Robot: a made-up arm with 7 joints. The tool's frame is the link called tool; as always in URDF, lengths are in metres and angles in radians. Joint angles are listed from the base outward.
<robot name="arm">
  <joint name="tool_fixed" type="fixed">
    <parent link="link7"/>
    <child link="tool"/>
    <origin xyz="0 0 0" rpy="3.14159 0 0"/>
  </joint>
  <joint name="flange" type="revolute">
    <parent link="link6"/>
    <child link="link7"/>
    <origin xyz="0.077 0 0" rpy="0 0 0"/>
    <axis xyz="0 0 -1"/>
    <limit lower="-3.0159" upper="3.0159"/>
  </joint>
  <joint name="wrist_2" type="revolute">
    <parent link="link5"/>
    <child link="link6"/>
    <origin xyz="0 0 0" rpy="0 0 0"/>
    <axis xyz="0 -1 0"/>
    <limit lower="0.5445" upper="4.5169"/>
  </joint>
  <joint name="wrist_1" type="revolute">
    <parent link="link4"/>
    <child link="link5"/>
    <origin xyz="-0.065 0 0.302" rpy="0 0 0"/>
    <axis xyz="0 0 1"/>
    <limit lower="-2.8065" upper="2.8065"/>
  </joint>
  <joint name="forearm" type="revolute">
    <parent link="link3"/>
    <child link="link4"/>
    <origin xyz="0.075 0 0" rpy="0 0 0"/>
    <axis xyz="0 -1 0"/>
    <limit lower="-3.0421" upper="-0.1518"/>
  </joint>
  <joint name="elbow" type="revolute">
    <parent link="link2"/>
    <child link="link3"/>
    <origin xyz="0 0 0.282" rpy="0 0 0"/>
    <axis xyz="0 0 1"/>
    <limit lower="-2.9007" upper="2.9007"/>
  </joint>
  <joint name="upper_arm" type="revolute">
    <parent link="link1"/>
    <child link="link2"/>
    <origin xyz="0 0 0" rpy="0 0 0"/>
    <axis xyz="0 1 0"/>
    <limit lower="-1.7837" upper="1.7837"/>
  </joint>
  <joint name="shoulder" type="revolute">
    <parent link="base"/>
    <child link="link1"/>
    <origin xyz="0 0 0.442" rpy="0 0 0"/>
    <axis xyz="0 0 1"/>
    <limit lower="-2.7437" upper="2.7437"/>
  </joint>
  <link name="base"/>
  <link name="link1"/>
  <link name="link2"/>
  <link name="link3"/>
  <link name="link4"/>
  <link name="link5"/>
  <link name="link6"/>
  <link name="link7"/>
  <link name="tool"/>
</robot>
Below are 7 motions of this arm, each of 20 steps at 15 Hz.
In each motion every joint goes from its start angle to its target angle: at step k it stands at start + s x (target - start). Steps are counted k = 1, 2, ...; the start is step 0. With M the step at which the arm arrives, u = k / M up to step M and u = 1 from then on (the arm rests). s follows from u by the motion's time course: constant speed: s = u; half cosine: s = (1 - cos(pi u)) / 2; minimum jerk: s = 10 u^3 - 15 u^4 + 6 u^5.
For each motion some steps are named. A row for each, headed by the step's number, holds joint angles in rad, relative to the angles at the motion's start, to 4 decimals.
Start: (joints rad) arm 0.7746 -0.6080 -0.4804 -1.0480 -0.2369 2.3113 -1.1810
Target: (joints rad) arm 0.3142 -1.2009 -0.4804 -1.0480 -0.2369 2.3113 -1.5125
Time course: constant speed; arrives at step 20
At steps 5, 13, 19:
5: -0.1151 -0.1482 0.0000 0.0000 0.0000 0.0000 -0.0829
13: -0.2993 -0.3854 0.0000 0.0000 0.0000 0.0000 -0.2155
19: -0.4374 -0.5633 0.0000 0.0000 0.0000 0.0000 -0.3149

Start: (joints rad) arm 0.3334 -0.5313 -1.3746 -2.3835 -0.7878 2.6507 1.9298
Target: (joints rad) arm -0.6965 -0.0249 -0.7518 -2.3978 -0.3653 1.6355 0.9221
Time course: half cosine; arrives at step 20
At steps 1, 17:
1: -0.0063 0.0031 0.0038 -0.0001 0.0026 -0.0062 -0.0062
17: -0.9738 0.4788 0.5889 -0.0135 0.3995 -0.9599 -0.9528

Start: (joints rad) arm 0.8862 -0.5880 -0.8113 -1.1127 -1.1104 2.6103 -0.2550
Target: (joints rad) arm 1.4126 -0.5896 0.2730 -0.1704 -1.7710 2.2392 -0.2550
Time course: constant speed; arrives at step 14
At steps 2, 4, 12, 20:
2: 0.0752 -0.0002 0.1549 0.1346 -0.0944 -0.0530 0.0000
4: 0.1504 -0.0005 0.3098 0.2692 -0.1887 -0.1060 0.0000
12: 0.4512 -0.0014 0.9294 0.8077 -0.5662 -0.3181 0.0000
20: 0.5264 -0.0016 1.0843 0.9423 -0.6606 -0.3711 0.0000

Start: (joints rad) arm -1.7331 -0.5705 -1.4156 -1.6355 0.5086 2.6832 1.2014
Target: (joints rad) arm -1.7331 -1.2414 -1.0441 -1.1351 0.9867 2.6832 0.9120
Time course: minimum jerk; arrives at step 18
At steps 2, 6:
2: 0.0000 -0.0077 0.0043 0.0058 0.0055 0.0000 -0.0033
6: 0.0000 -0.1408 0.0780 0.1050 0.1003 0.0000 -0.0607

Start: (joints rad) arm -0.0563 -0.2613 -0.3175 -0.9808 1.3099 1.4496 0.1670
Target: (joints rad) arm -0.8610 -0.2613 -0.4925 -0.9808 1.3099 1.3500 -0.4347
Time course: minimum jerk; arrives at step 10
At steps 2, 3, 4, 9, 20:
2: -0.0466 0.0000 -0.0101 0.0000 0.0000 -0.0058 -0.0349
3: -0.1312 0.0000 -0.0285 0.0000 0.0000 -0.0162 -0.0981
4: -0.2554 0.0000 -0.0556 0.0000 0.0000 -0.0316 -0.1910
9: -0.7978 0.0000 -0.1735 0.0000 0.0000 -0.0987 -0.5965
20: -0.8047 0.0000 -0.1750 0.0000 0.0000 -0.0996 -0.6017

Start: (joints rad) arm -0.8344 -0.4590 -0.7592 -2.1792 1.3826 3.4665 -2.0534
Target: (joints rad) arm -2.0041 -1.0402 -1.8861 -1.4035 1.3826 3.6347 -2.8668
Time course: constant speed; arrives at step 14
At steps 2, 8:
2: -0.1671 -0.0830 -0.1610 0.1108 0.0000 0.0240 -0.1162
8: -0.6684 -0.3321 -0.6439 0.4433 0.0000 0.0961 -0.4648

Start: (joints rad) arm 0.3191 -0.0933 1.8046 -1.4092 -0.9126 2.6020 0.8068
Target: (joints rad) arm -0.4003 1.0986 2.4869 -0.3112 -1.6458 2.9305 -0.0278
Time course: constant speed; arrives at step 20
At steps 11, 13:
11: -0.3957 0.6555 0.3753 0.6039 -0.4033 0.1807 -0.4590
13: -0.4676 0.7747 0.4435 0.7137 -0.4766 0.2135 -0.5425

